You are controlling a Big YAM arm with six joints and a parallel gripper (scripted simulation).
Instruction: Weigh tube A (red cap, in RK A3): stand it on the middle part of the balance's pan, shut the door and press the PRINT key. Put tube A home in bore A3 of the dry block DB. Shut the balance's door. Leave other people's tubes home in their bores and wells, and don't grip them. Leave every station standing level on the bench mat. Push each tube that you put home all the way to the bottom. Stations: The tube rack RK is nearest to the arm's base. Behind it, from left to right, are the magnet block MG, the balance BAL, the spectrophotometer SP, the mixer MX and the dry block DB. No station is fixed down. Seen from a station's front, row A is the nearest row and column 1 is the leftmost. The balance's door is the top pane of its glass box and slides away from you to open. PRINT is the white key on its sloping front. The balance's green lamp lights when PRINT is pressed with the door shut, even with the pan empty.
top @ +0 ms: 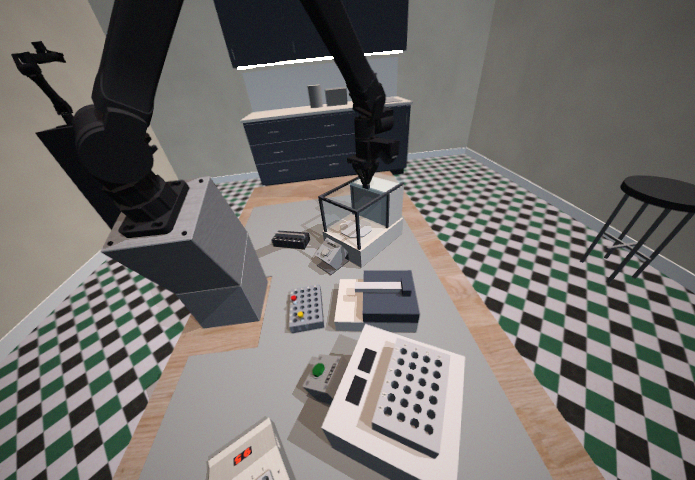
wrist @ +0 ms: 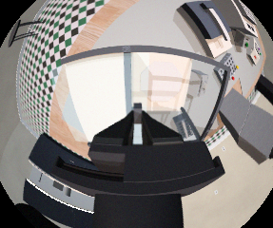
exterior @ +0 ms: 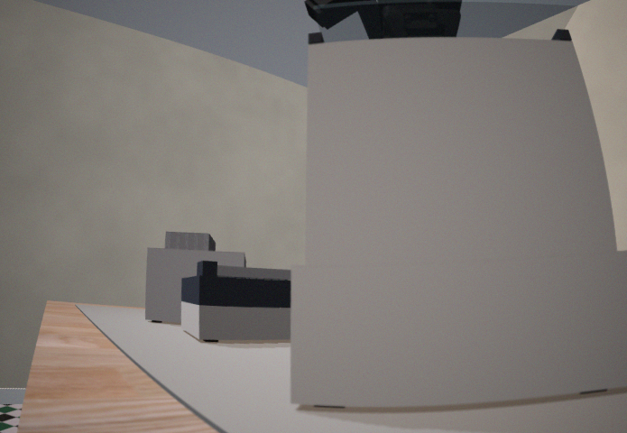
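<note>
My gripper is now 2 cm short of the balance door, 2 cm to the right of it and 1 cm above it. Also, from my hand: magnet block (30 cm behind, 2 cm to the left, 20 cm below); spectrophotometer (2 cm behind, 33 cm to the right, 16 cm below); tube rack (22 cm behind, 30 cm to the right, 21 cm below).
</note>
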